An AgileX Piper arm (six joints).
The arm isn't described. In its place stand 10 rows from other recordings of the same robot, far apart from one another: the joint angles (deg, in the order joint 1, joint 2, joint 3, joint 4, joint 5, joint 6), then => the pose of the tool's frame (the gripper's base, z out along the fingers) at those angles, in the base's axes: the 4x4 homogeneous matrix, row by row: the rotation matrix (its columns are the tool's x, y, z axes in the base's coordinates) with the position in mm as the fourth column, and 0 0 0 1 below.
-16.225, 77.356, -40.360, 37.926, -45.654, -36.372 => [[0.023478, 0.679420, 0.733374, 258.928], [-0.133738, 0.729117, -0.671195, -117.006], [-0.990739, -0.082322, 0.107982, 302.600], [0, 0, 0, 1]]
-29.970, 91.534, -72.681, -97.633, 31.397, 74.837 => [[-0.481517, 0.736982, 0.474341, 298.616], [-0.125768, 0.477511, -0.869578, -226.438], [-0.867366, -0.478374, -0.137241, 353.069], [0, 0, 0, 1]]
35.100, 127.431, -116.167, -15.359, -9.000, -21.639 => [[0.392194, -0.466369, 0.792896, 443.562], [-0.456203, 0.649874, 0.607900, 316.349], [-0.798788, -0.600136, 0.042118, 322.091], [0, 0, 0, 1]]
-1.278, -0.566, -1.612, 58.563, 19.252, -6.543 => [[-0.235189, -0.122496, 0.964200, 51.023], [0.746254, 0.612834, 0.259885, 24.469], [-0.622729, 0.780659, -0.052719, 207.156], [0, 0, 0, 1]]
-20.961, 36.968, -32.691, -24.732, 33.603, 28.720 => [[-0.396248, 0.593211, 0.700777, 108.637], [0.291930, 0.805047, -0.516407, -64.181], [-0.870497, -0.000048, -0.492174, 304.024], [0, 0, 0, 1]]
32.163, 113.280, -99.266, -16.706, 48.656, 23.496 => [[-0.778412, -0.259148, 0.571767, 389.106], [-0.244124, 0.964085, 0.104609, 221.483], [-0.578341, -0.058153, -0.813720, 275.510], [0, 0, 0, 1]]
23.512, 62.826, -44.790, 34.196, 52.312, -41.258 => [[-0.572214, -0.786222, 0.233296, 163.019], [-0.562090, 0.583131, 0.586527, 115.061], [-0.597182, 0.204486, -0.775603, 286.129], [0, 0, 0, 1]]
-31.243, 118.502, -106.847, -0.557, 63.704, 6.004 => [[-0.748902, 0.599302, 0.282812, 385.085], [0.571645, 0.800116, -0.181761, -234.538], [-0.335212, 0.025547, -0.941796, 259.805], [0, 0, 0, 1]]
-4.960, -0.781, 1.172, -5.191, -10.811, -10.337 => [[0.235913, 0.137913, 0.961938, 52.940], [-0.287604, 0.955442, -0.066448, -3.044], [-0.928240, -0.260981, 0.265065, 223.931], [0, 0, 0, 1]]
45.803, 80.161, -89.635, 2.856, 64.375, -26.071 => [[-0.174473, -0.892195, 0.416589, 196.223], [-0.781307, 0.382926, 0.492877, 207.666], [-0.599265, -0.239490, -0.763889, 422.277], [0, 0, 0, 1]]
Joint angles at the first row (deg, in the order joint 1, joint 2, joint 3, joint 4, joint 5, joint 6):
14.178, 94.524, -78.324, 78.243, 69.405, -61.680
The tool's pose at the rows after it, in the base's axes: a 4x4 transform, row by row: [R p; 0 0 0 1], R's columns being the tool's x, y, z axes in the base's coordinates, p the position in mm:
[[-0.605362, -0.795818, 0.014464, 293.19], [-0.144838, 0.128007, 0.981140, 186.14], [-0.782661, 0.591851, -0.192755, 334.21], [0, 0, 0, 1]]
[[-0.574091, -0.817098, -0.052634, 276.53], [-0.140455, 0.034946, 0.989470, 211.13], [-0.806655, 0.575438, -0.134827, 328.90], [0, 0, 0, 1]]
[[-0.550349, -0.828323, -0.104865, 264.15], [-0.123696, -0.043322, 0.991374, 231.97], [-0.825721, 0.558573, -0.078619, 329.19], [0, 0, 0, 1]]
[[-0.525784, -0.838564, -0.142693, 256.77], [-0.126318, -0.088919, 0.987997, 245.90], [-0.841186, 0.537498, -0.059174, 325.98], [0, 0, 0, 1]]
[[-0.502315, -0.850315, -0.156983, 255.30], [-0.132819, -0.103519, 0.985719, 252.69], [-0.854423, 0.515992, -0.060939, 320.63], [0, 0, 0, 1]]
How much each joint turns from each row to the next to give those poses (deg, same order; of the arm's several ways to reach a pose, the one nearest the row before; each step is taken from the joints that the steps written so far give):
4.180, 0.000, 5.200, 5.979, -0.754, -4.652
4.930, 0.219, 2.195, 4.728, -0.244, -5.398
4.093, 0.620, 0.353, 4.063, 0.000, -3.708
2.659, 0.920, 0.000, 1.668, 0.000, -2.934
1.117, 0.950, -0.002, 0.387, -0.223, -2.454

